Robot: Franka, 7 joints.
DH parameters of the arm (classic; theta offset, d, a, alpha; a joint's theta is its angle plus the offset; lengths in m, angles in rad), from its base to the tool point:
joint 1: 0 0.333 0 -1.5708
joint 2: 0 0 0 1.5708
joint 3: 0 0.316 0.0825 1.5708
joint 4: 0 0 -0.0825 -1.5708
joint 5: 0 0.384 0 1.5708
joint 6: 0 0 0.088 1.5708
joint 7: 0 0.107 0 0
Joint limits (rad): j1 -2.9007..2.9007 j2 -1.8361..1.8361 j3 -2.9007..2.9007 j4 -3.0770..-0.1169 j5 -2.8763..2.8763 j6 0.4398..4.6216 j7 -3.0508..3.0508
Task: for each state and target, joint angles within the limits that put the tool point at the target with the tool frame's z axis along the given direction. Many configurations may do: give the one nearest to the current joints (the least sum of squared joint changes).
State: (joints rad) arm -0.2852 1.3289 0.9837 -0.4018 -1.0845 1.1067 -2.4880
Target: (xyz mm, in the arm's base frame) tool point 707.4 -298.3 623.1 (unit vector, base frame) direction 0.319 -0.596 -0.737
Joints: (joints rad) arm -0.6732 0.8875 0.9823 -0.5931 -1.3132 1.7603 -2.4880
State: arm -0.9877 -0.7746 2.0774 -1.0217 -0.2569 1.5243 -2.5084
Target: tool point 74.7 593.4 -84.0 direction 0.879 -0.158 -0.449
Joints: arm -1.0442 -1.4456 2.5046 -1.4879 -0.4424 2.2790 -2.5084
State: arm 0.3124 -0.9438 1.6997 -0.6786 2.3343 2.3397 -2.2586
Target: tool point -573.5 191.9 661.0 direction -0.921 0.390 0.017
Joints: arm 0.9578 -0.9790 1.3172 -1.6710 2.2443 2.6840 -2.2586
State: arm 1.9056 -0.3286 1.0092 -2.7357 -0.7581 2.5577 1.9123
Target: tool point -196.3 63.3 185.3 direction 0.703 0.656 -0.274
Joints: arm 1.9459 -0.0989 1.2326 -2.9414 -0.6560 1.7264 1.9123
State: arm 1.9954 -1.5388 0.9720 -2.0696 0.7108 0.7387 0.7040
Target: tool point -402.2 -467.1 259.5 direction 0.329 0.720 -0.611
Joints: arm 1.6952 -1.6821 1.3837 -1.2951 0.9397 0.8245 0.7040
